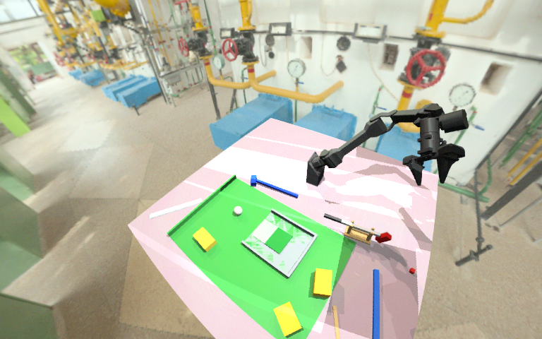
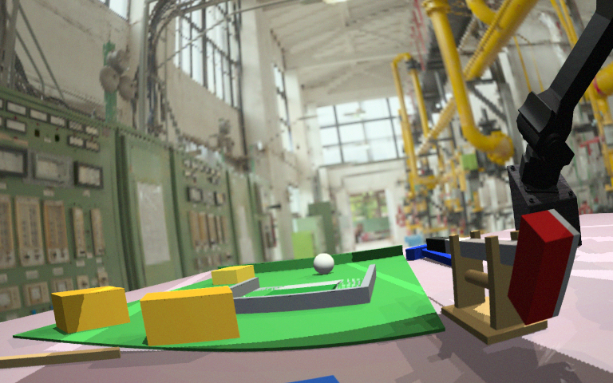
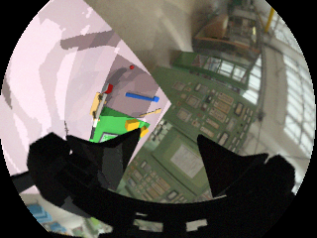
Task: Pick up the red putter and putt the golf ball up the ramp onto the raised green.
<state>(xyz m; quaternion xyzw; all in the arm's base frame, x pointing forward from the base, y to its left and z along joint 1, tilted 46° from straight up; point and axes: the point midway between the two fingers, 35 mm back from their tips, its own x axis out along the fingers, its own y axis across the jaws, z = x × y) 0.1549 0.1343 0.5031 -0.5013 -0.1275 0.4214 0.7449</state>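
Right now the blue putter is 70 mm ahead of my gripper tip, 610 mm to the right of it and 370 mm below it. Also, from my gripper tip: green mat: 350 mm ahead, 450 mm to the right, 380 mm below; then wooden stand: 40 mm ahead, 120 mm to the right, 350 mm below; then red putter: 40 mm ahead, 130 mm to the right, 320 mm below.
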